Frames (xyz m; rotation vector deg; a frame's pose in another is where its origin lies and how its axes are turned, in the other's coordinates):
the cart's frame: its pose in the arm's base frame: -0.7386 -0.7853 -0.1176 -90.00 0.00 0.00
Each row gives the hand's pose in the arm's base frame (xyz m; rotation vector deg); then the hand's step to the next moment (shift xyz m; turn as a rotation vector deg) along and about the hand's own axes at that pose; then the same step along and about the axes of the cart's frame.
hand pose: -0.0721 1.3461 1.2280 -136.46 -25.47 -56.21
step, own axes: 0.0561 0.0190 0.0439 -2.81 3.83 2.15
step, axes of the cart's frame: 0.0716 -0.0077 0.0156 1.10 4.63 -2.14
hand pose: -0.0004 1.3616 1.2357 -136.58 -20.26 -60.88
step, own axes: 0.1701 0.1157 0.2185 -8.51 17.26 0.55
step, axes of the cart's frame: 0.2968 0.0360 0.0265 2.03 12.54 -14.47
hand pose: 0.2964 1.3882 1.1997 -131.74 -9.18 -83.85
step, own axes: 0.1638 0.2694 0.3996 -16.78 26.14 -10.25
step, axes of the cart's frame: 0.4921 0.0751 -0.1061 -7.98 18.39 -25.85
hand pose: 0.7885 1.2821 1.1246 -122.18 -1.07 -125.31
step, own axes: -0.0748 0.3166 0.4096 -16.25 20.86 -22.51
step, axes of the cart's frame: 0.4326 0.0800 -0.2830 -20.59 17.91 -21.47
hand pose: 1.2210 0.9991 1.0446 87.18 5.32 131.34
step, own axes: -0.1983 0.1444 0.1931 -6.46 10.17 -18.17
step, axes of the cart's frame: 0.2001 0.0560 -0.2330 -17.00 10.40 -8.84
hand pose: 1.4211 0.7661 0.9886 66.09 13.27 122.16
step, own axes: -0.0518 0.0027 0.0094 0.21 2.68 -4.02
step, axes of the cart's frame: 0.0251 0.0279 -0.0371 -4.57 1.01 -1.21
